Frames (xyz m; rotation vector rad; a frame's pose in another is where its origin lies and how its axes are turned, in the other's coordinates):
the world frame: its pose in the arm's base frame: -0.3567 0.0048 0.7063 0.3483 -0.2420 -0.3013
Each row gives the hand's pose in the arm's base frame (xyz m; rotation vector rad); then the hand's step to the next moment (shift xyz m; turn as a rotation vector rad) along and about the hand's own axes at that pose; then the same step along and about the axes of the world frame.
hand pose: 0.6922 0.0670 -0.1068 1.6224 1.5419 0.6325
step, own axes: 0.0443 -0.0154 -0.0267 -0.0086 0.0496 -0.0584
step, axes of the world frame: -0.0392 0.0352 -0.0117 -0.0065 0.0283 0.0714
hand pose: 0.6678 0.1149 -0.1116 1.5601 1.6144 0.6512
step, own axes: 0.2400 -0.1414 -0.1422 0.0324 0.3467 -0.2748
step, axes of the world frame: -0.2631 0.1425 -0.0910 0.0209 0.2549 0.3624
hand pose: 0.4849 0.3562 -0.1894 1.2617 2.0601 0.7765
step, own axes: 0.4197 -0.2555 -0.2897 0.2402 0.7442 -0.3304
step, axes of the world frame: -0.5676 0.0565 0.0058 0.0619 0.6836 0.4995
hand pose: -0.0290 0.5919 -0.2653 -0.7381 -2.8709 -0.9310
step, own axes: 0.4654 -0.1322 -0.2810 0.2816 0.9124 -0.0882
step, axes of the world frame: -0.4061 -0.0825 0.3759 0.0150 0.9076 0.3090
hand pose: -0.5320 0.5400 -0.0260 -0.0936 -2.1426 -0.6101
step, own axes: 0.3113 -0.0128 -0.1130 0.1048 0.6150 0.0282
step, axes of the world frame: -0.0127 -0.0177 0.3307 -0.0392 0.6157 0.0967
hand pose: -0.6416 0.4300 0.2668 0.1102 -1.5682 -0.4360
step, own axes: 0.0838 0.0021 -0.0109 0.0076 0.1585 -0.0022
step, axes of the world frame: 0.0296 0.0053 0.0790 -0.0053 0.1586 0.0039
